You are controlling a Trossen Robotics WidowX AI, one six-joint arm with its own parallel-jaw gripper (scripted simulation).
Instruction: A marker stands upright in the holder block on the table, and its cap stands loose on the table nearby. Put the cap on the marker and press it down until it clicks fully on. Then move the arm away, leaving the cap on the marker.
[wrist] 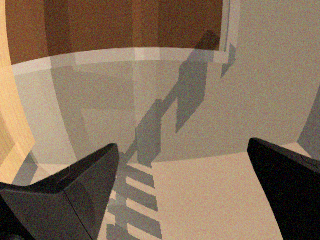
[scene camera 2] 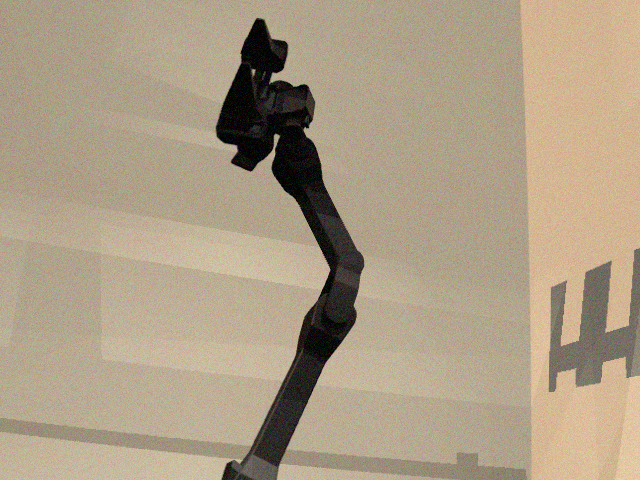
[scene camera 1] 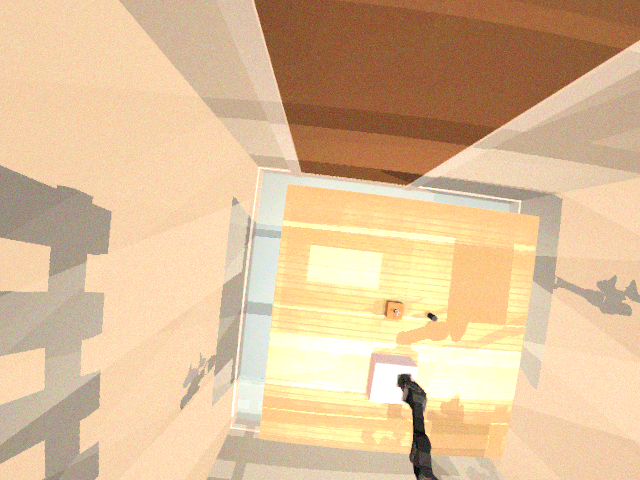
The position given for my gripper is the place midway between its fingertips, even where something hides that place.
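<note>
I can see my gripper (scene camera 2: 252, 40) (wrist: 186, 148), and it is open. Nothing is held in the gripper.
</note>
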